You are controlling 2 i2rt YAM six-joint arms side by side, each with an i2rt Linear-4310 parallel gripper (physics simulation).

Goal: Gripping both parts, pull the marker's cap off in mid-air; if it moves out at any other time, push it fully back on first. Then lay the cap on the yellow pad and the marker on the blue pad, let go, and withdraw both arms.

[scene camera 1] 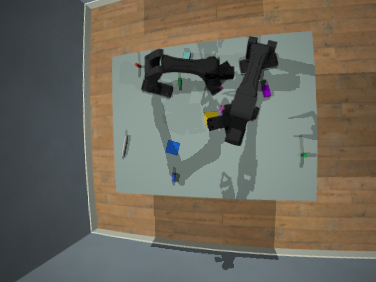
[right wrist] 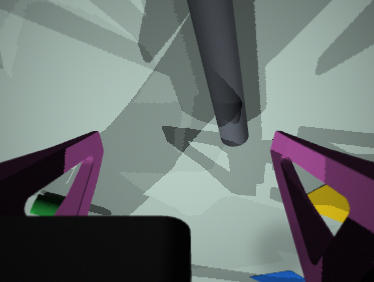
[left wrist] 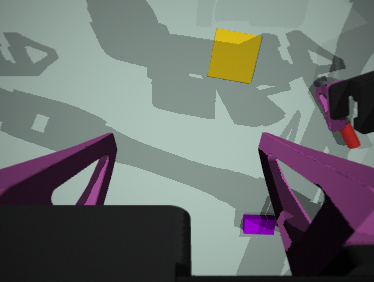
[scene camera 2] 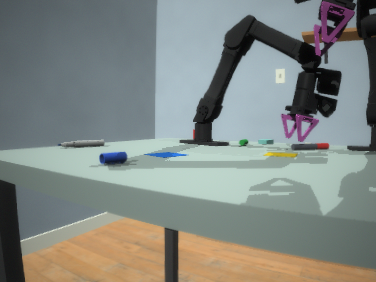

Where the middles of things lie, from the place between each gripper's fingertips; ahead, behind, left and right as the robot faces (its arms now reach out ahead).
My right gripper is now 18 cm short of the yellow pad (left wrist: pixel 234 54), 3 cm to the left of it and 3 cm above it.
I see my left gripper 240 mm above the yellow pad, 90 mm to the left of it and 60 mm past it.
